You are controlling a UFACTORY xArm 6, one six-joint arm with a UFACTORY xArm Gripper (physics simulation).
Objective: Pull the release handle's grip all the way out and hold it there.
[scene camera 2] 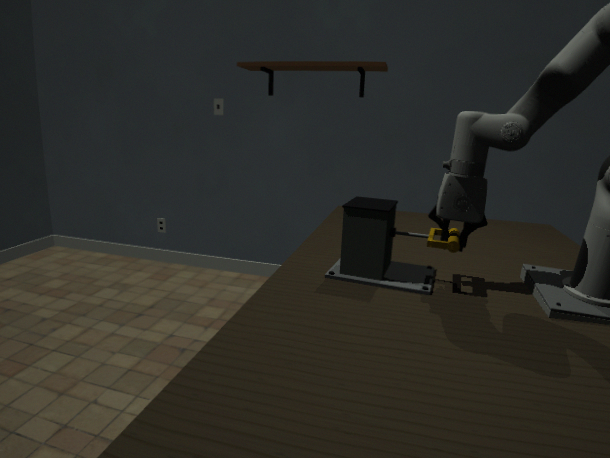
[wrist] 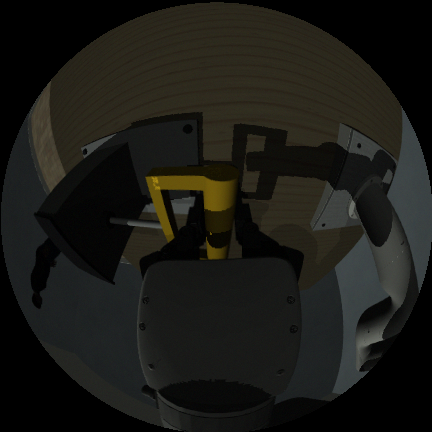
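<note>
The yellow grip (scene camera 2: 453,241) (wrist: 221,195) of the release handle is a thick round bar on a square yellow frame. A thin metal rod (scene camera 2: 412,234) (wrist: 137,223) runs level from the frame to the dark box housing (scene camera 2: 366,242) (wrist: 90,215), with a length of rod showing between them. My gripper (scene camera 2: 454,239) (wrist: 219,202) points down and is shut on the yellow grip, one finger inside the frame and one outside. The grip hangs above the table, clear of the housing. The fingertips are dark and partly hidden behind the grip in the wrist view.
The housing stands on a grey base plate (scene camera 2: 407,272) (wrist: 170,145) on the wooden table (scene camera 2: 310,360) (wrist: 225,65). The robot's own base plate (scene camera 2: 567,305) (wrist: 332,200) is at the right. A wall shelf (scene camera 2: 312,66) hangs at the back. Tiled floor (scene camera 2: 100,320) lies left of the table edge.
</note>
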